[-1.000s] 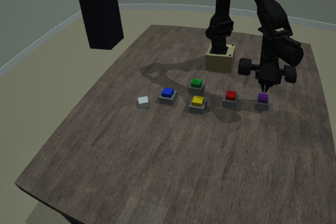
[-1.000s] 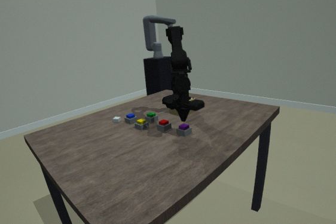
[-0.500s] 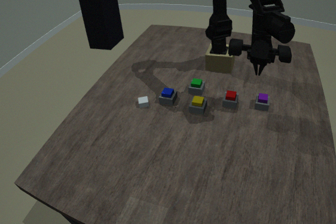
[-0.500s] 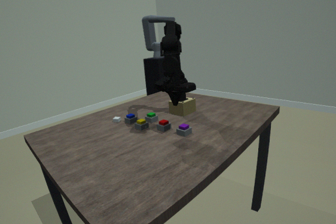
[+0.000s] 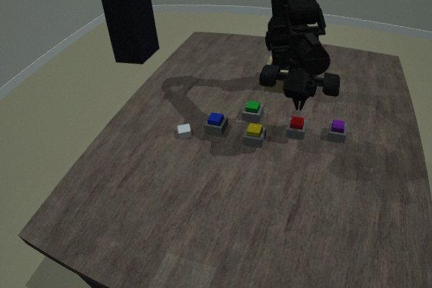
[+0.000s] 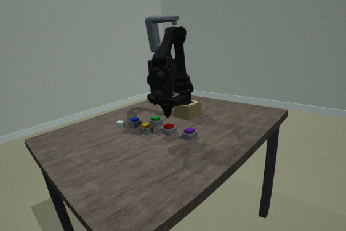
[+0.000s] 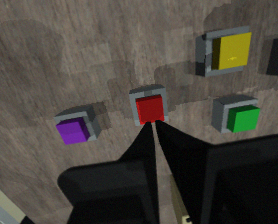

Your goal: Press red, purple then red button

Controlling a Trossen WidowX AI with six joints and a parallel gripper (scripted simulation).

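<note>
Now: the red button 4 cm below my gripper tip. The rest, counted from my gripper tip: green button (13 cm to the right, 4 cm below, 4 cm behind); then purple button (11 cm to the left, 4 cm below, 2 cm behind); then yellow button (10 cm to the right, 5 cm ahead, 4 cm below).
</note>
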